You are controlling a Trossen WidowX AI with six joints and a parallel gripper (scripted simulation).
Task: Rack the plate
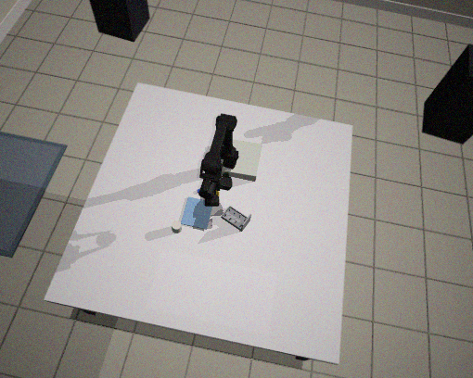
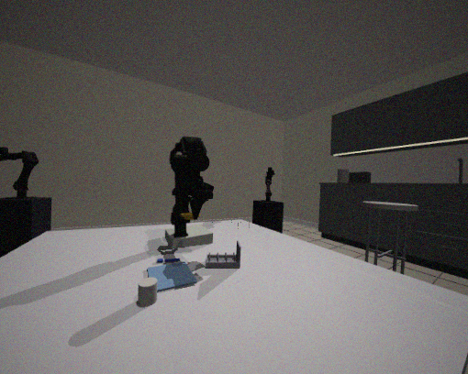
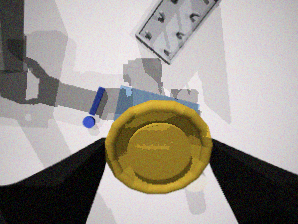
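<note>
Right now my gripper tip is 160 mm above the grey dish rack and 130 mm to the right of it. Also, from my gripper tip: small blue pen-like object 180 mm below, 80 mm behind, 70 mm to the right; yellow plate 10 mm above; blue mat 180 mm below, 60 mm to the right, 30 mm ahead.
</note>
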